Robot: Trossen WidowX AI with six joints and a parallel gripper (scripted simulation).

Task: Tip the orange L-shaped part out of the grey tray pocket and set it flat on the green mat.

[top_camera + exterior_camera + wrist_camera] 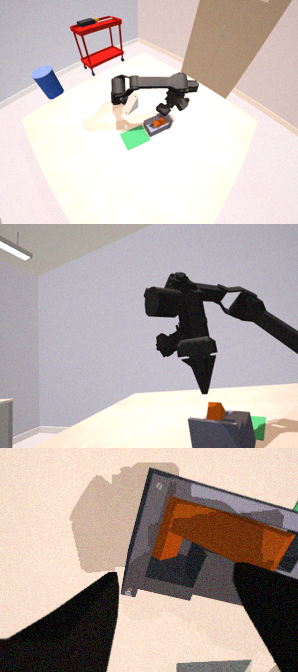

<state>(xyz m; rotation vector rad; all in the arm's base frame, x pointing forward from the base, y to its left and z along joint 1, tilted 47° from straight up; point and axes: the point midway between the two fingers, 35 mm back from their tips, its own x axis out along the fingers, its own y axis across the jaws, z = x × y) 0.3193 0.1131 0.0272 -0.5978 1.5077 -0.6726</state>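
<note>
Now: the orange L-shaped part 100 mm below my gripper tip, 30 mm to the right of it and 20 mm behind it. Round my gripper tip: green mat: 190 mm to the right, 160 mm below, 80 mm behind.
</note>
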